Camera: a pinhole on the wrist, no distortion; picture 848 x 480 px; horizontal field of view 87.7 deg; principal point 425.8 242.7 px. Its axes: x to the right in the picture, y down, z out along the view. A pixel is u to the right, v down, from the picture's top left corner.
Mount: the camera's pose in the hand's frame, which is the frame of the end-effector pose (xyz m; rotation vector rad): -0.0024 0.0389 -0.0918 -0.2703 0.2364 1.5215
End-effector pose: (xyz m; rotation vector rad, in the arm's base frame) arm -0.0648 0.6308 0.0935 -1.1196 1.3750 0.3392
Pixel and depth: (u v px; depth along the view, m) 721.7 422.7 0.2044
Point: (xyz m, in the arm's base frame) -0.2324 0.8220 0.0561
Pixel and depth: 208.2 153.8 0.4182
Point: 0.1934 0.8818 -0.0256
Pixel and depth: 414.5 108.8 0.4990
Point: 0.0628 0.9656 -0.1817
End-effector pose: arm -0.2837 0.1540 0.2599 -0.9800 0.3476 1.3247
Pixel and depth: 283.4 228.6 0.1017
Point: -0.3256 0.1615 0.2540
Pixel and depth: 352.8 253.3 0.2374
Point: -0.4025 0.2507 0.3223
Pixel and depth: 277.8 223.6 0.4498
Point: -0.4347 0.4449 0.4618
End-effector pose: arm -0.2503 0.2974 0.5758 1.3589 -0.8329 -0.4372
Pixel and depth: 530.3 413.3 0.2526
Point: -0.4423 0.3193 0.7204
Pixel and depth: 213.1 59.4 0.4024
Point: -0.4106 -0.0545 0.5932
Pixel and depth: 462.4 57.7 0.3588
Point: -0.3690 0.0656 0.7831
